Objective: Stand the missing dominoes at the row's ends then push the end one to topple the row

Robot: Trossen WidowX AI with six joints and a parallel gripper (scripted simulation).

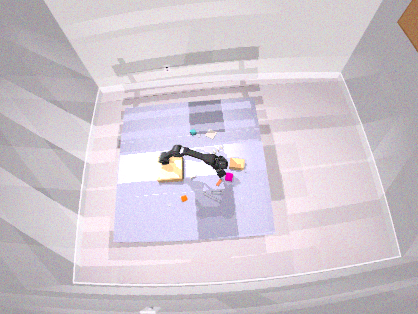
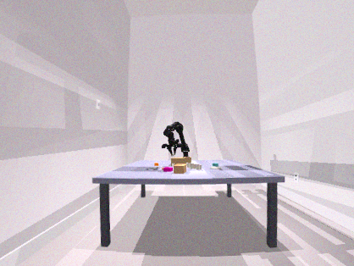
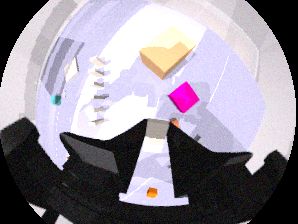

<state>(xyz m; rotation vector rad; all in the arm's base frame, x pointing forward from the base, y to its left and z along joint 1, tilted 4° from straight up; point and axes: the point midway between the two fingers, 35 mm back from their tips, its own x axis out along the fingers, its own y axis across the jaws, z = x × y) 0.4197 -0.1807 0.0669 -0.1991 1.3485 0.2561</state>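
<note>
Now: the magenta cube 120 mm below my gripper tip, 70 mm ahead of it and 50 mm to the right of it. From my gripper tip the other things lie so: flat orange piece (120 mm below, 80 mm to the right, 20 mm behind); orange cube (320 mm behind, 150 mm to the right, 120 mm below); tan box (160 mm ahead, 100 mm below, 40 mm to the left).
</note>
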